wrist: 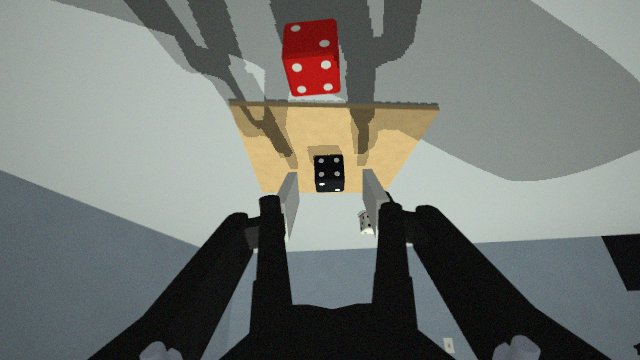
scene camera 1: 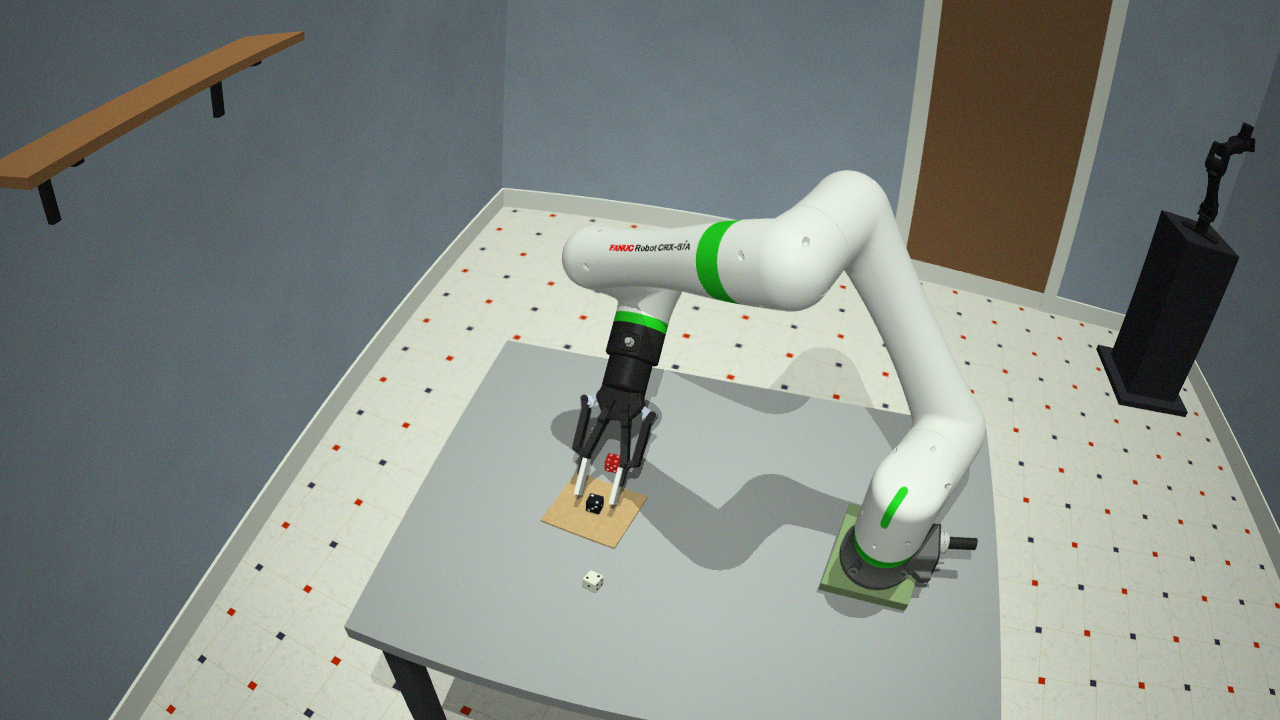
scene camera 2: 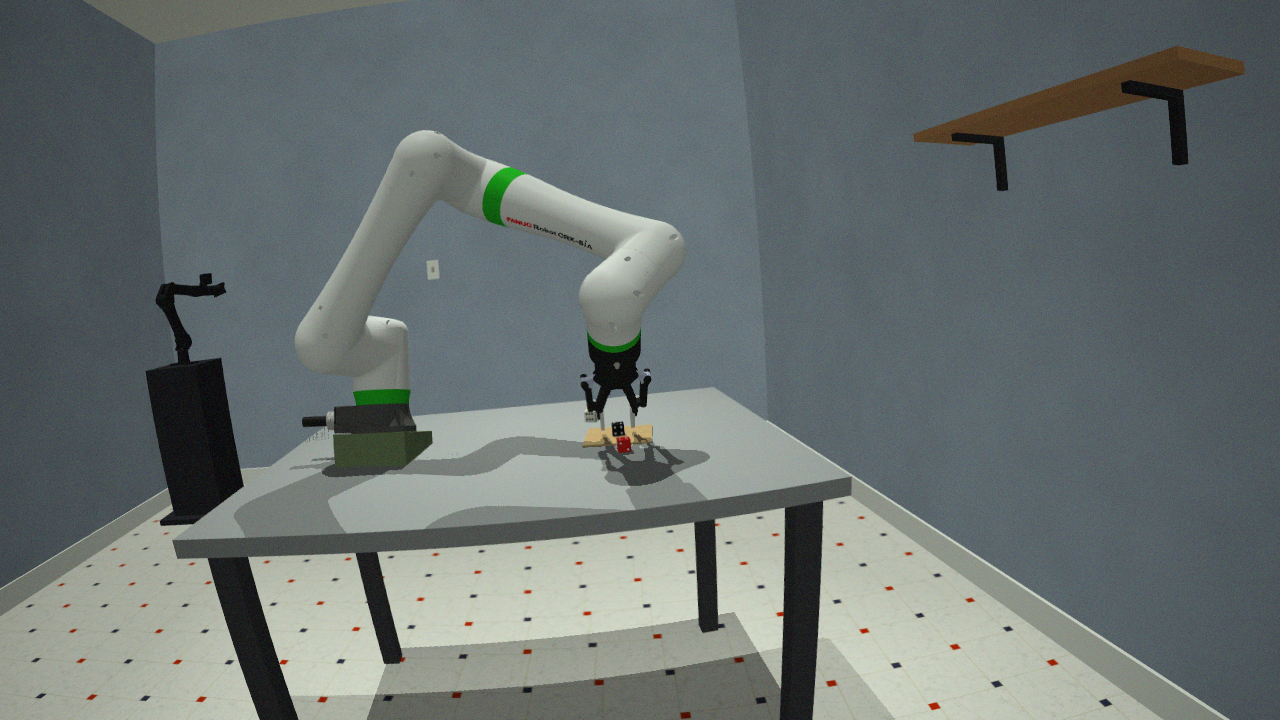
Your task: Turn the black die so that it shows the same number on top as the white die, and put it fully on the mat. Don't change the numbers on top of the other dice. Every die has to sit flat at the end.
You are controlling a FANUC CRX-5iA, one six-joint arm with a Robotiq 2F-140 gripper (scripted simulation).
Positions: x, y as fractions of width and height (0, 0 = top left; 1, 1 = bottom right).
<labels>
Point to a black die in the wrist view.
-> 0.51, 0.49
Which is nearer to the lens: the red die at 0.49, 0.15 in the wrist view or the tan mat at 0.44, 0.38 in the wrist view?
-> The red die.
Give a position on a tan mat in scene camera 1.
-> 0.44, 0.71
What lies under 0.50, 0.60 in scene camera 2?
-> A tan mat.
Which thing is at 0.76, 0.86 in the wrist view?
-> My gripper.
</labels>
